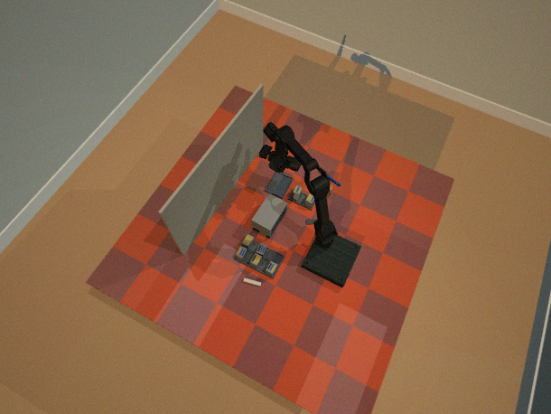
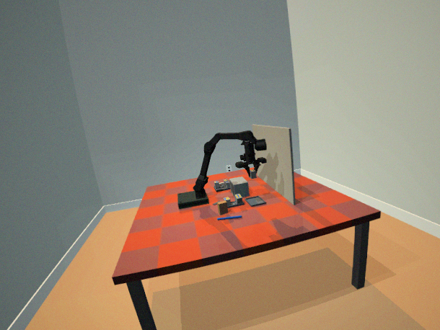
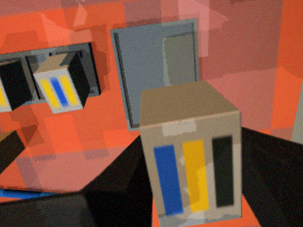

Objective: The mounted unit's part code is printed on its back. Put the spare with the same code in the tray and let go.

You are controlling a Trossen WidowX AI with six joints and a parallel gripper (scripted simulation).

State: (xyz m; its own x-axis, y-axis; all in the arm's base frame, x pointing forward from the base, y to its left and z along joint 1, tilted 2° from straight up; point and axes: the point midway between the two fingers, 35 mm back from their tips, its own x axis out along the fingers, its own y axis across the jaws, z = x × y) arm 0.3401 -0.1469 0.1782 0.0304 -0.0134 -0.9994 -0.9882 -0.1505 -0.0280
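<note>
The grey tray lies 17 cm below my gripper tip and 1 cm to the right of it. Round my gripper tip: grey panel 19 cm to the left, 19 cm ahead, 5 cm above; grey mounted unit 19 cm to the left, 12 cm below, 7 cm behind; tan spare block 2 cm above.
</note>
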